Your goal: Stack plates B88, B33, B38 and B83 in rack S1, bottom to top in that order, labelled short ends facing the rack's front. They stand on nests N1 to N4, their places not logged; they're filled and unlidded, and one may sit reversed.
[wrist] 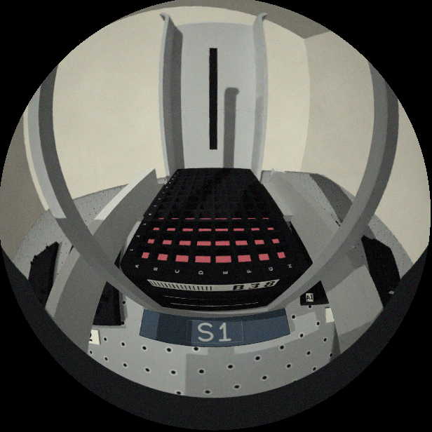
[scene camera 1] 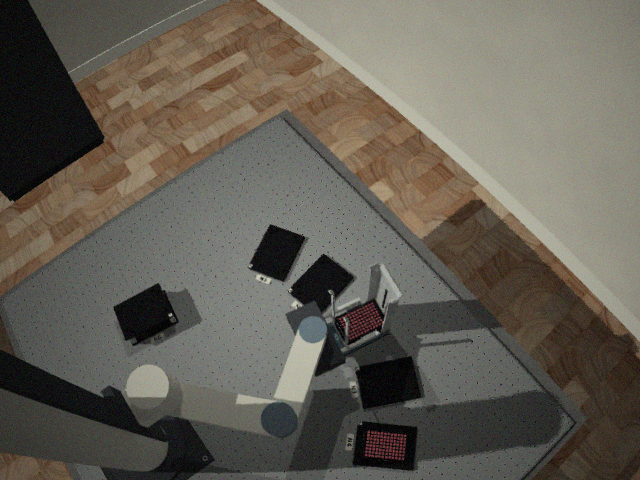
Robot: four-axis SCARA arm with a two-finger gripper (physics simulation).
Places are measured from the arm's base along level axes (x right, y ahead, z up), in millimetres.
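Where they show: gripper, between the fingertips: point(scene camera 1: 369, 316); arm's base, origin of its link: point(scene camera 1: 146, 446).
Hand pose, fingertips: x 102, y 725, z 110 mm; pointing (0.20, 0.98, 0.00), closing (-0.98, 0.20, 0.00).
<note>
Each offset is from my fingertips to the top centre of the thing. Level surfaces: height alone.
My gripper point(scene camera 1: 360, 321) point(wrist: 213, 176) is shut on plate B38, its fingers along the long sides. Plate B38 {dz -5, dx -5, dy -23 mm} point(scene camera 1: 364, 315) point(wrist: 212, 243) is level between the posts of rack S1 {dz +204, dx -6, dy -29 mm} point(scene camera 1: 387, 285) point(wrist: 195, 100), its labelled short end above the rack's blue S1 tag. Dark edges show close beneath B38; the plates below are hidden, and whether B38 rests on them I cannot tell. A plate with red wells {dz -72, dx +298, dy -181 mm} point(scene camera 1: 385, 445) sits on nest N4; its label is unreadable. Nest N3 {dz -76, dx +165, dy -61 mm} point(scene camera 1: 390, 382), nest N2 {dz -76, dx -190, dy -22 mm} point(scene camera 1: 323, 281) and nest N1 {dz -76, dx -362, dy -64 mm} point(scene camera 1: 277, 252) look black, with no red wells.
A black block {dz -28, dx -429, dy -510 mm} point(scene camera 1: 144, 314) with a small tag stands at the left of the grey perforated table {dz -97 mm} point(scene camera 1: 217, 206). The rack's tall back panel and two curved front posts rise around the held plate. Nests N2 and N3 flank the rack closely. The arm's links reach in from the lower left.
</note>
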